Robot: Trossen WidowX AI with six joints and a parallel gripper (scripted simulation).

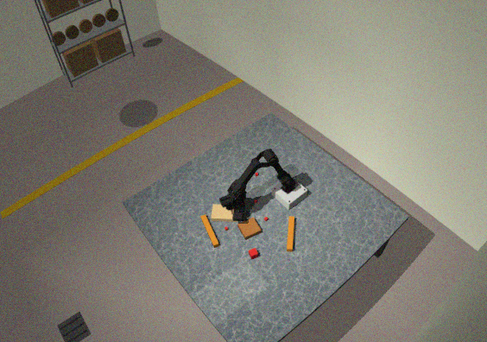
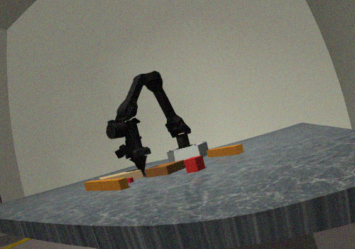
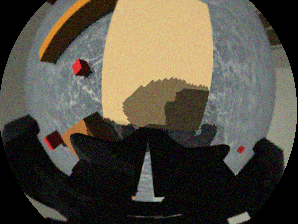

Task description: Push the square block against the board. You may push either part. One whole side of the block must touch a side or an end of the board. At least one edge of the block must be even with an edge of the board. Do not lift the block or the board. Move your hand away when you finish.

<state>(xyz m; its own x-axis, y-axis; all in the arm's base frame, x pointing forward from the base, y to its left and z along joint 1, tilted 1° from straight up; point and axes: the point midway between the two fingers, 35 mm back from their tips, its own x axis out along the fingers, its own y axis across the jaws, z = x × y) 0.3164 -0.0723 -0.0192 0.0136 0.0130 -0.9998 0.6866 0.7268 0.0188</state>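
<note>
My gripper tip is 2 cm short of the square block, 11 cm to the right of it and 1 cm below it. From my gripper tip the other things lie so: board (6 cm ahead, 6 cm to the right, 1 cm above); then red cube (11 cm ahead, 26 cm to the left, 1 cm above).
</note>
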